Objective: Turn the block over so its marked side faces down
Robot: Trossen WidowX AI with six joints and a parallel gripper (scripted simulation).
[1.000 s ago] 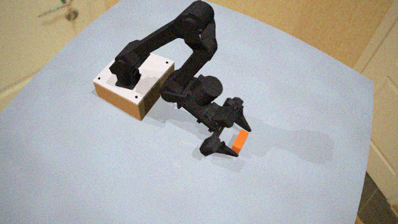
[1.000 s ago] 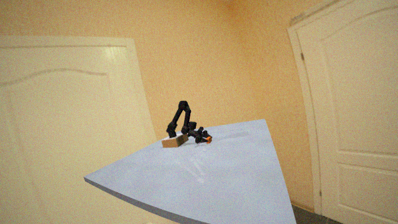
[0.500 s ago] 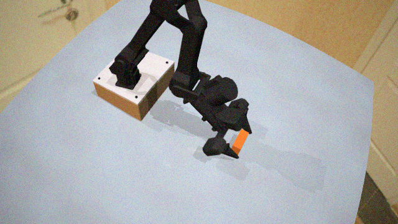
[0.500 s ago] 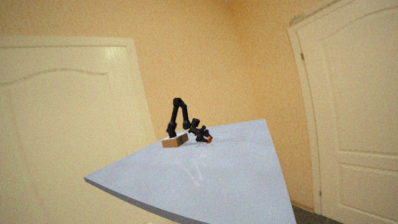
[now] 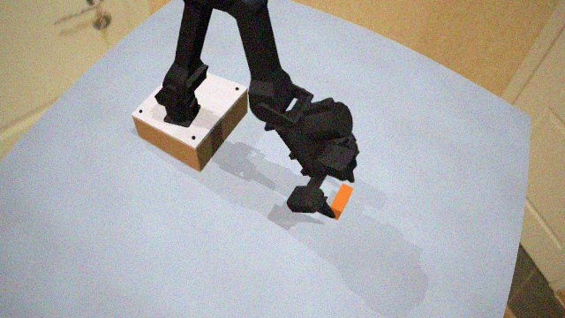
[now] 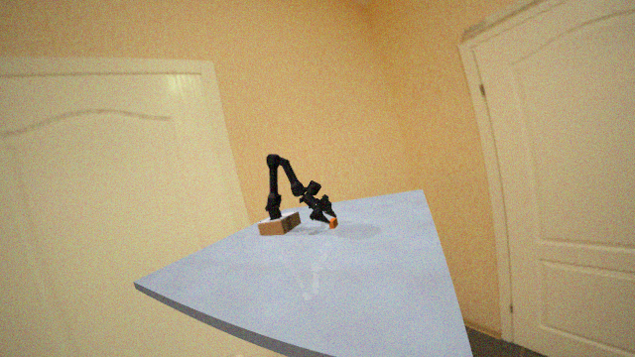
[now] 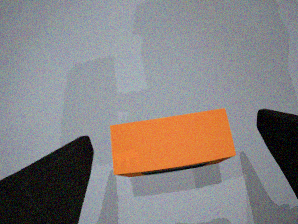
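Now: gripper tip 20 mm above the orange block and 10 mm past it.
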